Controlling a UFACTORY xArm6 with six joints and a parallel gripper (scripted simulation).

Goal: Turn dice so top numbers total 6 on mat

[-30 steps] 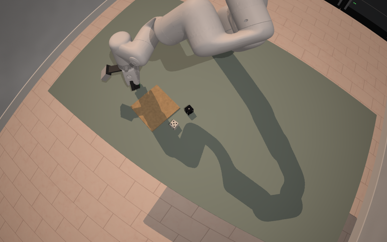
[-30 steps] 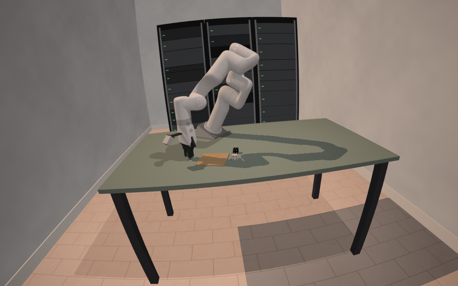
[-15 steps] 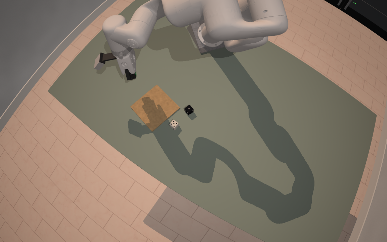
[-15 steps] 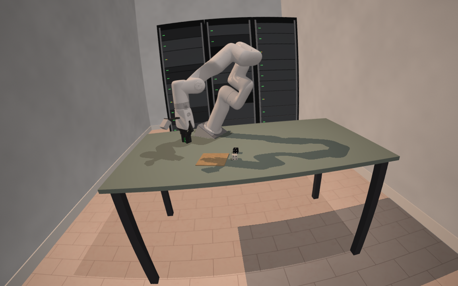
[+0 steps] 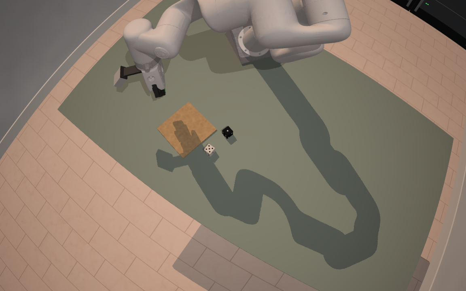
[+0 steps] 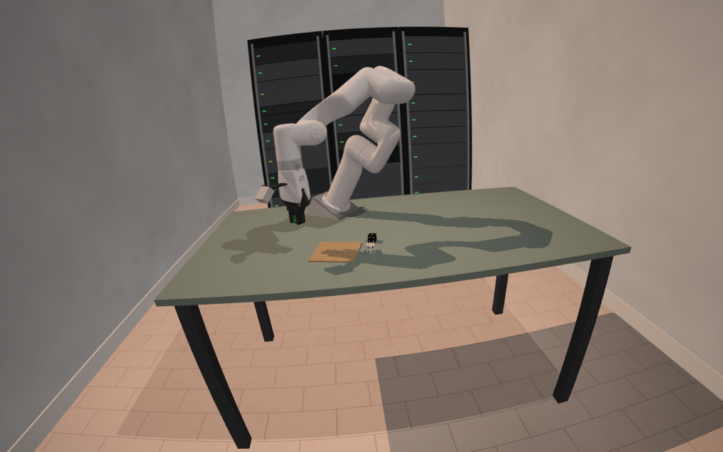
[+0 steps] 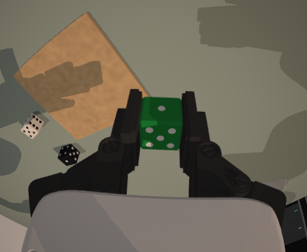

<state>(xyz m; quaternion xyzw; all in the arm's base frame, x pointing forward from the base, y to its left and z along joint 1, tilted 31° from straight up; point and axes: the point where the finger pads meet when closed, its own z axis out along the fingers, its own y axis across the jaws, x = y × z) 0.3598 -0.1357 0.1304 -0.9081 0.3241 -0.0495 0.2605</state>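
Now: the white die 2 cm ahead of my hand, 22 cm to the left of it and 11 cm below it. Round my hand: black die (6 cm behind, 23 cm to the left, 11 cm below); brown mat (1 cm ahead, 12 cm to the left, 12 cm below); green die (1 cm below).
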